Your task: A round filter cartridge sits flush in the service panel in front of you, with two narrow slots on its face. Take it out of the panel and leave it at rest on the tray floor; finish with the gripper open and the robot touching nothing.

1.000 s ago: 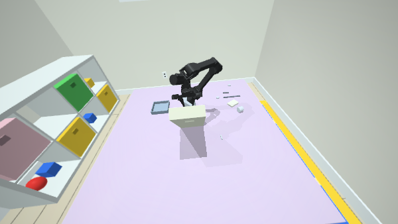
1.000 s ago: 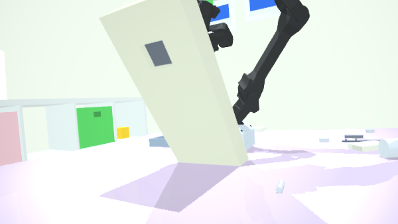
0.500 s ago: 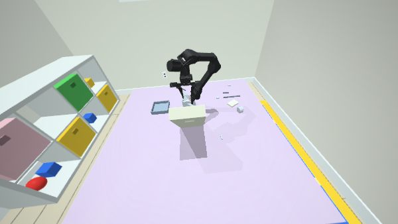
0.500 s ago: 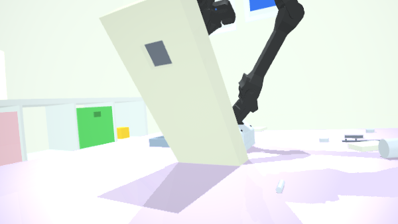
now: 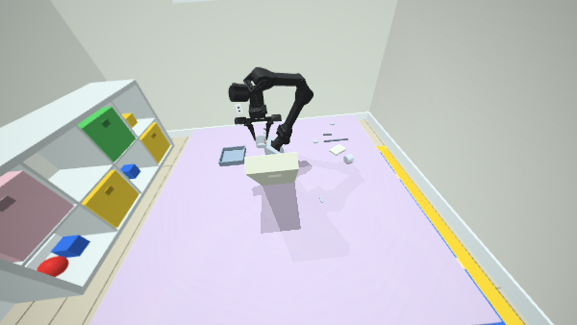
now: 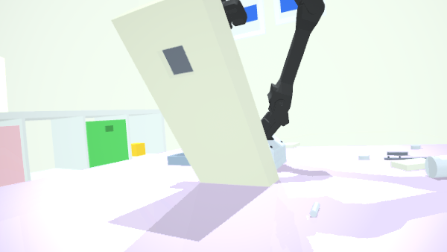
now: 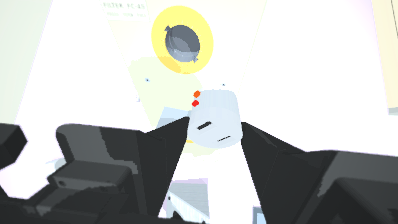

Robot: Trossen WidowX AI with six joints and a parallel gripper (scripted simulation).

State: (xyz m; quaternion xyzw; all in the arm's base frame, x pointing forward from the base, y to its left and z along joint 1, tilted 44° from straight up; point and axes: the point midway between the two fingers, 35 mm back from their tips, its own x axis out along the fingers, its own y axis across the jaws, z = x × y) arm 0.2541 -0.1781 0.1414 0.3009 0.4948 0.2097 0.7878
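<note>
My gripper tip is 31 cm above the blue-grey tray, 29 cm past it and 25 cm to the left of it. The rest, counted from my gripper tip: small peg (32 cm below, 26 cm to the left, 9 cm ahead); then round pale cartridge (right at my gripper tip).
</note>
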